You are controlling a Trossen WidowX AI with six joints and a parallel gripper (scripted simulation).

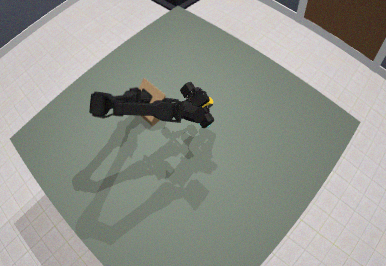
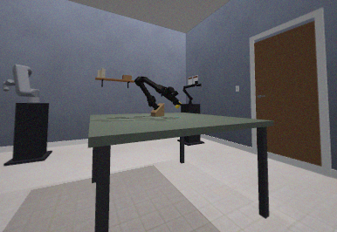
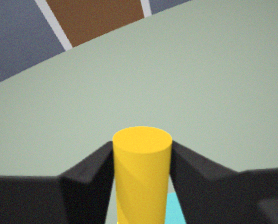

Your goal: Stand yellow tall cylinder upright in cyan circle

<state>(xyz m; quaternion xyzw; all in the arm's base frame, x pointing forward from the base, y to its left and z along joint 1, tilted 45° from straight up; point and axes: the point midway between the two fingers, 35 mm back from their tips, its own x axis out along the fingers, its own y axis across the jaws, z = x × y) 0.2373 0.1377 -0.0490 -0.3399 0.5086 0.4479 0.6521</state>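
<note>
Now: hand 15 cm above the cyan circle. The rest, counted from my hand: yellow tall cylinder 1 cm behind, 1 cm to the left, 3 cm below.
</note>
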